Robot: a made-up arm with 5 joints.
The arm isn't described. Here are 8 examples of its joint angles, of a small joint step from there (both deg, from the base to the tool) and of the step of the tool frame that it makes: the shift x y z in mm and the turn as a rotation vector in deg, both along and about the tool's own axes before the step.
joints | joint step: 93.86 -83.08 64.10 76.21 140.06 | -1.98 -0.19 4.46 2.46 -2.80
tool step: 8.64 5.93 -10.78 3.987 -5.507 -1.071
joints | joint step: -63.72 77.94 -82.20 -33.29 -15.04 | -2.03 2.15 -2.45 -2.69 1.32
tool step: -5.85 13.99 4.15 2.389 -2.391 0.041
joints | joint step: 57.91 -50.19 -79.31 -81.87 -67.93 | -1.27 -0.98 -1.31 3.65 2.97
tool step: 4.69 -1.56 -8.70 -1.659 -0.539 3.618
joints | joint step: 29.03 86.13 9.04 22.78 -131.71 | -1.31 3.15 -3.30 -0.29 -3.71
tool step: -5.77 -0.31 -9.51 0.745 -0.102 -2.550
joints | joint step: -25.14 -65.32 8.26 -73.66 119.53 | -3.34 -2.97 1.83 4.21 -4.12
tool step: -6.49 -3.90 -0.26 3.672 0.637 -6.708
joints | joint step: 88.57 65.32 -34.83 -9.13 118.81 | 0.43 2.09 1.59 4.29 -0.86
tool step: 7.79 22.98 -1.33 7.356 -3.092 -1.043
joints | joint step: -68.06 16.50 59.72 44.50 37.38 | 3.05 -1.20 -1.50 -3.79 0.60
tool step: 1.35 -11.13 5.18 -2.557 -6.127 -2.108
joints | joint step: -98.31 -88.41 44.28 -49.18 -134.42 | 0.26 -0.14 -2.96 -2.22 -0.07
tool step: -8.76 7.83 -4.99 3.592 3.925 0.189
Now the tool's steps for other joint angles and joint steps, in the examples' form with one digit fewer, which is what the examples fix.
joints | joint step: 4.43 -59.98 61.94 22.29 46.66 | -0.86 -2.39 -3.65 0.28 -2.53
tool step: 10.6 -7.7 9.9 -3.31 -4.78 -2.21
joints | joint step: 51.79 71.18 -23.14 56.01 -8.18 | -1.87 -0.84 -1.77 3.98 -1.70
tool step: -0.9 10.5 8.4 -0.75 1.24 0.11
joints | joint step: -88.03 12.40 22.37 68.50 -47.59 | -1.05 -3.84 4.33 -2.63 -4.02
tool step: -9.6 -5.1 1.3 1.56 -1.48 -2.99
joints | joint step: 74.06 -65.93 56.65 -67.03 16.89 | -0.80 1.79 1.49 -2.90 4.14
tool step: -6.0 2.5 2.5 0.29 0.31 3.36
